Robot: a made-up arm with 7 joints.
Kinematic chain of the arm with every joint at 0, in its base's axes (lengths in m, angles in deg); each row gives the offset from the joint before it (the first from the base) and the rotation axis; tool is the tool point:
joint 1: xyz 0 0 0 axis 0 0.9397 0.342
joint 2: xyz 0 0 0 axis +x
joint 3: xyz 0 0 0 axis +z
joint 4: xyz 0.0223 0 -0.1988 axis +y
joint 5: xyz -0.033 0 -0.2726 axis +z
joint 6: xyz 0 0 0 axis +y
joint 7: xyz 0 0 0 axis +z
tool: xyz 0 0 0
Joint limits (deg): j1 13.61..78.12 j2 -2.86..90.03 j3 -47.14..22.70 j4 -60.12..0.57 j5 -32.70..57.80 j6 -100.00..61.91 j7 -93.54..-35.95
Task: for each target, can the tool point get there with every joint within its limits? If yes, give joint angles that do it. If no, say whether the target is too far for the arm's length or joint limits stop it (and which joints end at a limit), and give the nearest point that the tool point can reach.
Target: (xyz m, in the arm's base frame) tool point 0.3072 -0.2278 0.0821
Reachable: no: joint limits stop it (at a limit: joint 1, joint 2, joint 4) | nearest point 0.1045 -0.1765 -0.3854 | short by 0.512 m
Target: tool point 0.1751 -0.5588 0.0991
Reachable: no: too far | nearest point 0.0976 -0.1847 -0.3833 | short by 0.615 m
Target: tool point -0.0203 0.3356 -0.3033
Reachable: yes | joints 25.48 68.44 -41.54 -48.70 27.34 37.83 -61.83
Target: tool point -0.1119 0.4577 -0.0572
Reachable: yes | joints 42.00 82.26 -13.23 -14.61 22.01 43.01 -49.50
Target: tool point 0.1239 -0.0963 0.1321
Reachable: no: joint limits stop it (at a limit: joint 1, joint 2, joint 3, joint 4) | nearest point 0.2087 0.3808 0.0452 | short by 0.492 m
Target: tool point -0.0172 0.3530 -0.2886
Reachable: yes | joints 31.19 47.45 14.34 -45.68 12.01 -71.87 -54.99
